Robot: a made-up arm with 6 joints.
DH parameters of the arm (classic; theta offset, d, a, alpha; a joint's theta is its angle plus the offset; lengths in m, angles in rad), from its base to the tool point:
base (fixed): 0.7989 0 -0.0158 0
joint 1: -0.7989 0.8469 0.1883 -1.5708
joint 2: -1.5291 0 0.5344 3.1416
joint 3: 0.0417 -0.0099 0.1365 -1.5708
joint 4: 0 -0.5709 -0.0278 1.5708
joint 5: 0 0.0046 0.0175 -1.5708
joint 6: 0.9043 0 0.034 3.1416
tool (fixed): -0.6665 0.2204 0 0
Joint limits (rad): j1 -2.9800..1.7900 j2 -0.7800..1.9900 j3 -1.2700..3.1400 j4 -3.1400..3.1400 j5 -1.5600..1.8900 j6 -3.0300..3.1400
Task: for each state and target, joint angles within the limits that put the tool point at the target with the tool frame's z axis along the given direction. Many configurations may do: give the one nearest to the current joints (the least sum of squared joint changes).
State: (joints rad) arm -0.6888 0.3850 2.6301 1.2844 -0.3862 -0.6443
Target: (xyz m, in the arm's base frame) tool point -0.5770 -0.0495 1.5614 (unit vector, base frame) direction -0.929 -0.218 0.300
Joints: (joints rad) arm 0.0342 0.0187 2.7639 1.9977 -0.2058 -0.4150
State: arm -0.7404 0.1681 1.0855 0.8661 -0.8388 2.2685
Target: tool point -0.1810 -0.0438 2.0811 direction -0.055 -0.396 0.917
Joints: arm -0.4753 -0.1953 1.6753 0.7596 -0.5796 2.2979
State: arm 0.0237 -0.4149 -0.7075 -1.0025 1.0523 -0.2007
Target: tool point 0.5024 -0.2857 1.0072 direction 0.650 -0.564 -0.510
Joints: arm -0.3649 -0.7577 -1.2463 -1.8064 0.3081 -0.2574
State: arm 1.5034 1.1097 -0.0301 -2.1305 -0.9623 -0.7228
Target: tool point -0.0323 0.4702 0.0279 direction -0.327 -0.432 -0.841
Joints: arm 1.5007 1.6189 -0.4261 -1.5042 -0.3010 -0.6615
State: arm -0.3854 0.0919 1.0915 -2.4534 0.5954 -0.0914
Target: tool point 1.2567 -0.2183 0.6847 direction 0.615 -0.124 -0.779
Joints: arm -0.1470 0.9625 0.2394 -2.9517 0.1734 -0.1080
